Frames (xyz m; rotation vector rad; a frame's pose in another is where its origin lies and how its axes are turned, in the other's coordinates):
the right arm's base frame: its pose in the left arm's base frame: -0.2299 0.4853 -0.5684 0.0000 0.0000 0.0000
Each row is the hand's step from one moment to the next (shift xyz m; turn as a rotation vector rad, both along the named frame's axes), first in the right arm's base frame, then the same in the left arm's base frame.
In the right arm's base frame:
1: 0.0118 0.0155 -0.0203 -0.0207 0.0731 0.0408
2: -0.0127 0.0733 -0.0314 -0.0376 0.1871 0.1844
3: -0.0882 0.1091 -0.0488 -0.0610 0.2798 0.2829
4: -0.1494 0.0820 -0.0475 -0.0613 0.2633 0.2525
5: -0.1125 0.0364 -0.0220 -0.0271 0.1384 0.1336
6: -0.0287 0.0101 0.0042 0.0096 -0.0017 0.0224
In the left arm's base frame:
1: 0.0118 0.0155 -0.0203 -0.0207 0.0731 0.0408
2: -0.0127 0.0733 -0.0314 -0.0376 0.1871 0.1844
3: -0.0882 0.1091 -0.0488 -0.0610 0.2798 0.2829
4: -0.1494 0.0820 -0.0475 -0.0613 0.2633 0.2525
5: -0.1125 0.0364 -0.0220 -0.0271 0.1384 0.1336
6: -0.0287 0.0101 0.0042 0.0096 -0.0017 0.0224

